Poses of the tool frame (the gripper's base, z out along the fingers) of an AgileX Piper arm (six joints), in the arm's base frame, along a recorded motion.
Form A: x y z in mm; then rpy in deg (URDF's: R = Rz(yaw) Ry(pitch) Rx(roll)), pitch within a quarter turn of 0, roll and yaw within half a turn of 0.
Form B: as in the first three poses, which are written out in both.
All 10 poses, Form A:
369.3 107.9 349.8 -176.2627 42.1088 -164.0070
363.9 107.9 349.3 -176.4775 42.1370 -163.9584
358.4 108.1 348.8 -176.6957 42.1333 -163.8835
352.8 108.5 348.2 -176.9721 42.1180 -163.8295
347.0 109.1 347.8 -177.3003 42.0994 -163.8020
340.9 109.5 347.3 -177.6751 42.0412 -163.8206
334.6 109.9 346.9 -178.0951 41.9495 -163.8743
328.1 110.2 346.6 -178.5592 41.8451 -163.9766
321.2 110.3 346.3 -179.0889 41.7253 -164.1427
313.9 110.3 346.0 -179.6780 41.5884 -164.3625
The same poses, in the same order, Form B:
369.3 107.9 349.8 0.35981 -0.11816 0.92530 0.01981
363.9 107.9 349.3 0.35980 -0.11920 0.92513 0.02174
358.4 108.1 348.8 0.35953 -0.12049 0.92502 0.02373
352.8 108.5 348.2 0.35910 -0.12181 0.92495 0.02611
347.0 109.1 347.8 0.35859 -0.12307 0.92490 0.02882
340.9 109.5 347.3 0.35773 -0.12413 0.92500 0.03172
334.6 109.9 346.9 0.35655 -0.12506 0.92521 0.03483
328.1 110.2 346.6 0.35523 -0.12573 0.92550 0.03814
321.2 110.3 346.3 0.35374 -0.12609 0.92587 0.04176
313.9 110.3 346.0 0.35207 -0.12619 0.92630 0.04569

